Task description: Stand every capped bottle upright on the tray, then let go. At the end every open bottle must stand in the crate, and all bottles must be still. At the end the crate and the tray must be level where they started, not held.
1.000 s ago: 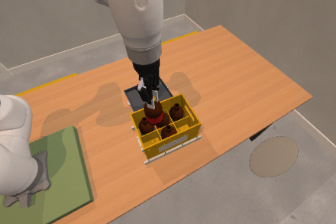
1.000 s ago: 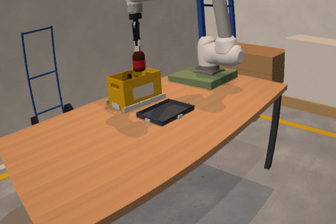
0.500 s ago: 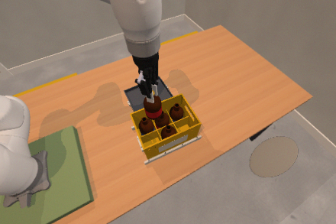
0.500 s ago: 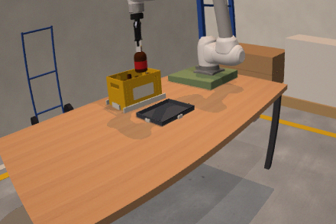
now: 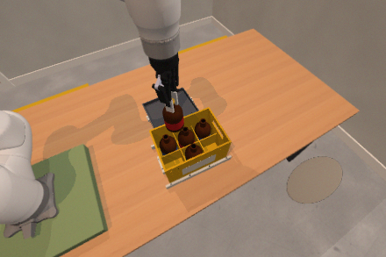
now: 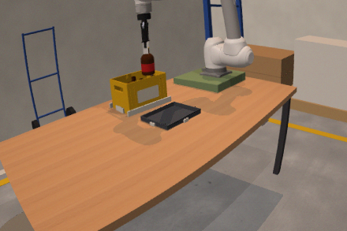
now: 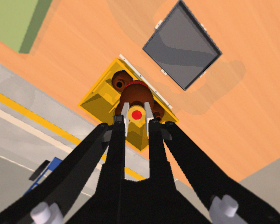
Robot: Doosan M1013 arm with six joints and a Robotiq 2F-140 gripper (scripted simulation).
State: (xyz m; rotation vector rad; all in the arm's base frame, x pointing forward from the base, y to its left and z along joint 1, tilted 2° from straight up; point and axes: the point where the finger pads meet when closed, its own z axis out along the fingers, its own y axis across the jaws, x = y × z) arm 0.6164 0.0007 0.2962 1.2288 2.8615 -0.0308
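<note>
The bottle lies 70 mm below my hand. The rest, counted from my hand: crate: 30 mm ahead, 60 mm to the right, 260 mm below; tray: 40 mm ahead, 210 mm to the left, 330 mm below.
</note>
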